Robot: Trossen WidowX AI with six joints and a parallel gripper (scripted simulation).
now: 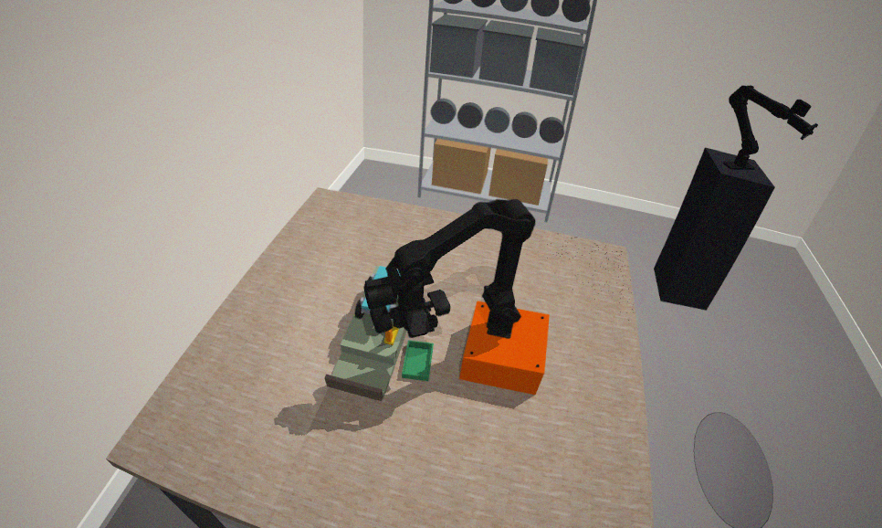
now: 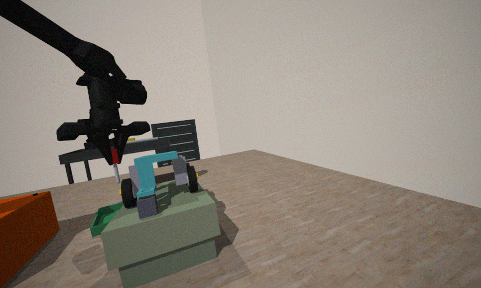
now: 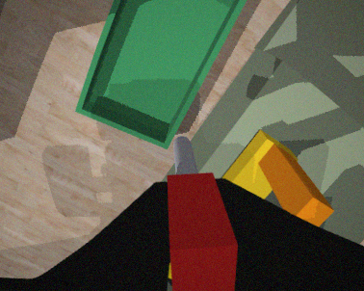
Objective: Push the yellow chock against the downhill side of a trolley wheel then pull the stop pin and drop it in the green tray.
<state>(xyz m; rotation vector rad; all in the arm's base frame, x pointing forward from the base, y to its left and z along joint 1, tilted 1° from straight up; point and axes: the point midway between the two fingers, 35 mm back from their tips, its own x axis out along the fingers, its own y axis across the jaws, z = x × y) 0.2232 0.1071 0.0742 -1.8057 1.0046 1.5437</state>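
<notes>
My gripper tip is now right at the red-headed stop pin. The rest, counted from my gripper tip: yellow chock: 5 cm ahead, 2 cm to the right, 5 cm below; then ramp block: 10 cm ahead, 11 cm to the right, 9 cm below; then blue trolley: 10 cm ahead, 11 cm to the right, 2 cm below.
</notes>
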